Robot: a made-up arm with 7 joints.
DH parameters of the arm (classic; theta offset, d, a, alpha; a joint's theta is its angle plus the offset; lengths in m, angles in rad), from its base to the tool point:
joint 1: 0 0.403 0 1.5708
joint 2: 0 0.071 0 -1.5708
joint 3: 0 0.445 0.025 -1.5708
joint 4: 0 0.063 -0.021 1.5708
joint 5: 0 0.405 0 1.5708
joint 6: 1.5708 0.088 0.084 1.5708
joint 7: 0 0.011 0 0
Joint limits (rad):
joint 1: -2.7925..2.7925
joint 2: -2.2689..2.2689
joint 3: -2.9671..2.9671
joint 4: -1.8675..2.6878
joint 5: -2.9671..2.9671
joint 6: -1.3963..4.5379
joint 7: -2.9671..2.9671
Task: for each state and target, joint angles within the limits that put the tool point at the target. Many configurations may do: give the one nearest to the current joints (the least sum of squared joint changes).
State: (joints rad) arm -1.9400 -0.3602 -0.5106 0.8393 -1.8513 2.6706 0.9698
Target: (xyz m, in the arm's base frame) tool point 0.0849 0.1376 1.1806
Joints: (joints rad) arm -2.0218 0.3758 -0.3339 0.4967 -1.8265 2.7362 0.9698
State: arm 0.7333 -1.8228 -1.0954 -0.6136 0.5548 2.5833 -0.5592
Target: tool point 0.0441 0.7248 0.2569
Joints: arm 1.4051 -1.9150 -1.1923 -0.5387 0.5580 2.4564 -0.5592
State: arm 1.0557 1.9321 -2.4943 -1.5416 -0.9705 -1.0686 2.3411
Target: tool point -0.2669 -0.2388 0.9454
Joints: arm 1.0311 1.2065 -2.8217 -1.3069 -0.9558 -0.9029 2.3411
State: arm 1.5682 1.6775 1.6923 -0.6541 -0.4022 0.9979 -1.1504
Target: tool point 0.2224 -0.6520 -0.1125
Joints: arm 1.3083 2.2236 1.4200 -0.5576 -0.4603 1.0621 -1.1504
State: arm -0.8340 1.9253 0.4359 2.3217 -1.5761 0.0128 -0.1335
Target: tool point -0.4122 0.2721 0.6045
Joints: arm -0.4757 2.2689 0.1685 2.1966 -1.5236 -0.0519 -0.1335
